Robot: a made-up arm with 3 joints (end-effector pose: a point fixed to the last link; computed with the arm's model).
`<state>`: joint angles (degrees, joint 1 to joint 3).
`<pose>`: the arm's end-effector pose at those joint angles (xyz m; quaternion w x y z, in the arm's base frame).
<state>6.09 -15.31 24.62</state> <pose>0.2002 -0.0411 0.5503 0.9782 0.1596 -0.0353 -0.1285</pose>
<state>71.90 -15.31 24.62</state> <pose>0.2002 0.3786 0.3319 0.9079 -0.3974 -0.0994 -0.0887</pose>
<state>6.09 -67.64 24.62</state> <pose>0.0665 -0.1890 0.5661 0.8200 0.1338 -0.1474 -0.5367</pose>
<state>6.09 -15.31 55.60</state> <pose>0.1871 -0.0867 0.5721 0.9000 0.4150 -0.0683 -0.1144</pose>
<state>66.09 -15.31 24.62</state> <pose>0.2002 0.3549 0.3692 0.9269 -0.3509 -0.0948 -0.0936</pose>
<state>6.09 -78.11 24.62</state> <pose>0.0268 -0.2008 0.5674 0.7664 0.1250 -0.1668 -0.6076</pose>
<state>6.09 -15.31 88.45</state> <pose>0.1729 -0.1396 0.5651 0.7459 0.6526 -0.0978 -0.0904</pose>
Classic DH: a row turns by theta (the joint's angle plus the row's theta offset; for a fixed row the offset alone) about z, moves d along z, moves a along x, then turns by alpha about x. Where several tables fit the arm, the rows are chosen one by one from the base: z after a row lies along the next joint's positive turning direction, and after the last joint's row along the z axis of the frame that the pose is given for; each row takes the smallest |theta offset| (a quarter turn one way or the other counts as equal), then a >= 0, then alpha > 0; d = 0 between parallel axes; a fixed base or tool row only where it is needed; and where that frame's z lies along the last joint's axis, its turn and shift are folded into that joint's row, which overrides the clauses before.
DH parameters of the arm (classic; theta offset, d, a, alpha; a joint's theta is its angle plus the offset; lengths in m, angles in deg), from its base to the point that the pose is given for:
base (fixed): -90 0.1168 0 90
joint 1: 0 0.0181 0.0252 -90
joint 2: 0 0.346 0.0568 -90
joint 3: 0 0.2268 -0.0836 90
tool (fixed): 90 0.0505 0 0

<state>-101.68 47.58 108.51</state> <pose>0.2318 -0.4116 0.0865 0.2383 -0.8835 -0.0240 -0.4027</pose>
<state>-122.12 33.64 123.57</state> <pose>0.2511 -0.3176 -0.1066 0.5192 -0.8042 -0.0037 -0.2893</pose>
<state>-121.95 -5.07 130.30</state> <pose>0.1946 -0.2173 -0.2474 0.5890 -0.8069 0.0032 0.0441</pose>
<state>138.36 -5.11 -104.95</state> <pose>0.2052 0.2235 -0.0219 0.5243 0.8504 0.0128 0.0427</pose>
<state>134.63 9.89 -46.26</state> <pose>0.1989 0.1925 -0.1444 0.0077 0.9962 -0.0601 -0.0618</pose>
